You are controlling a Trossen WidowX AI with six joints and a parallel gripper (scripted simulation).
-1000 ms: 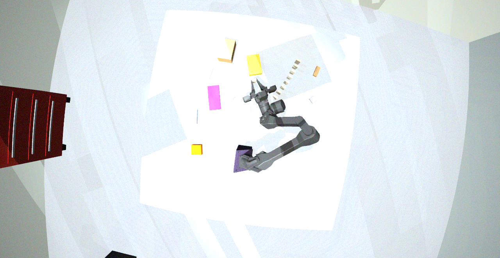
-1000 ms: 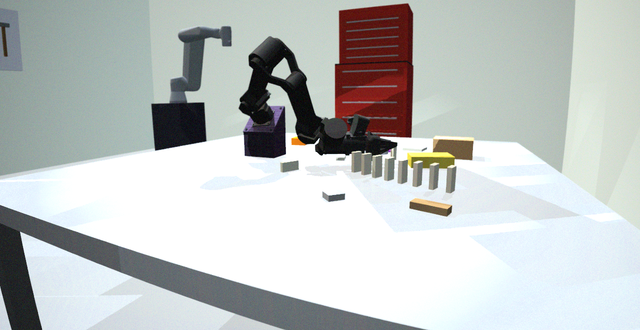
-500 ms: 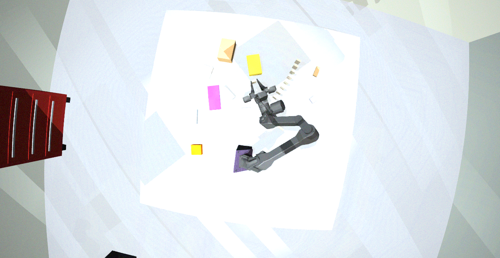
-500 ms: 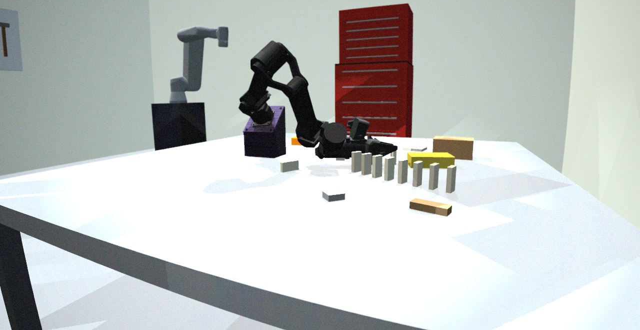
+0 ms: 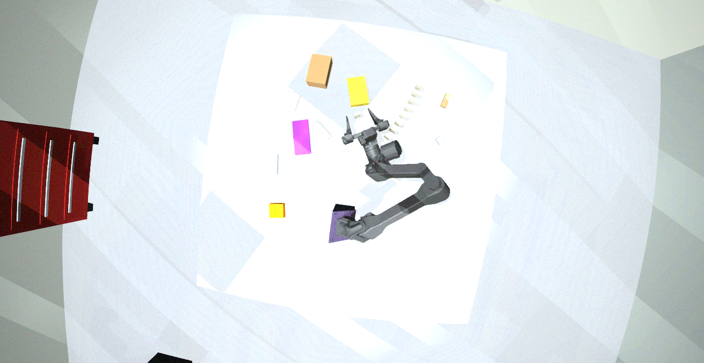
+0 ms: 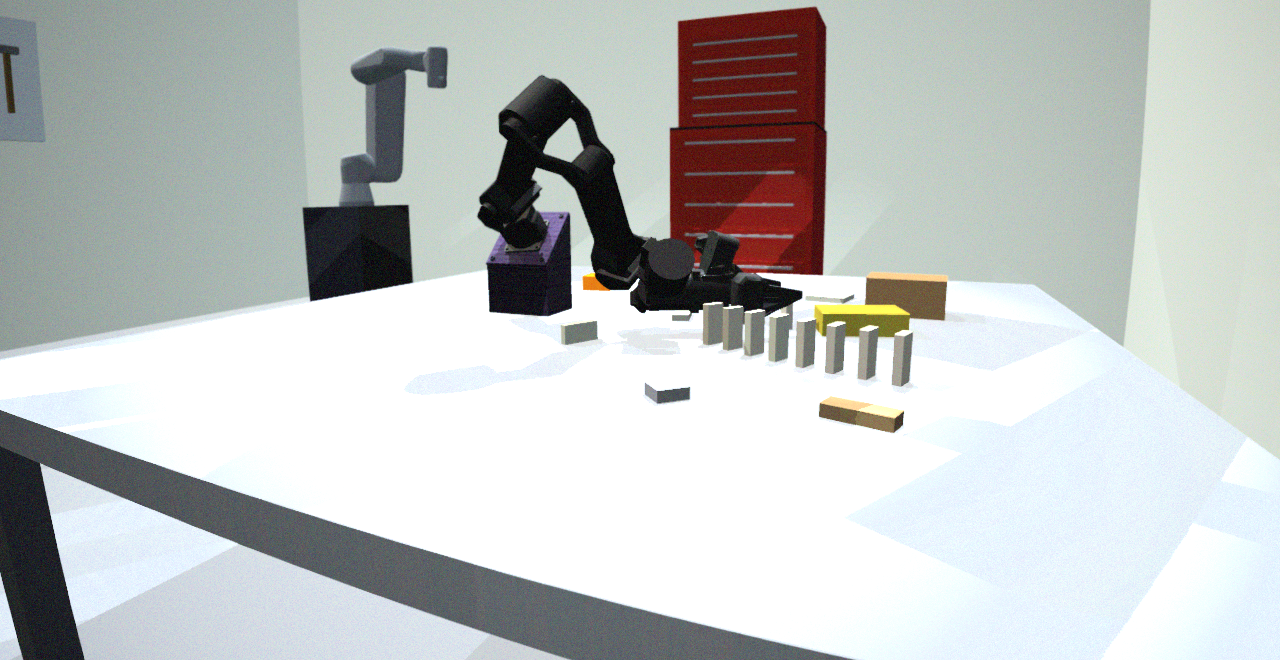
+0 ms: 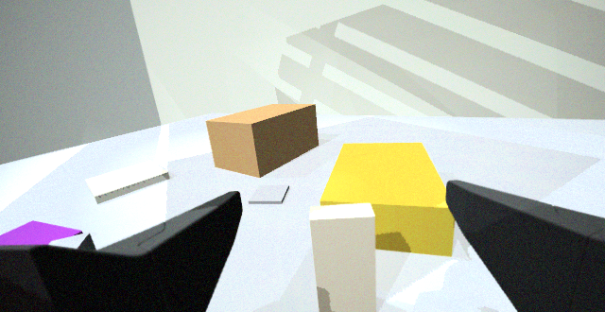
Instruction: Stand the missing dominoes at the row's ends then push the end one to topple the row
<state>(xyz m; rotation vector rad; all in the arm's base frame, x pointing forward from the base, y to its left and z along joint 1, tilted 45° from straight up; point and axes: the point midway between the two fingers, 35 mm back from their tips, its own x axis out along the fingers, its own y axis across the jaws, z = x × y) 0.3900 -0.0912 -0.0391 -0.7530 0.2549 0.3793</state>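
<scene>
Now: gripper tip 10 cm short of the yellow block and 4 cm above it. Also, from my gripper tip: tan box 17 cm to the left, 17 cm ahead, 3 cm below; then magenta slab 22 cm to the left, 11 cm behind, 5 cm below; then grey block 36 cm to the right, 8 cm behind, 5 cm below.
</scene>
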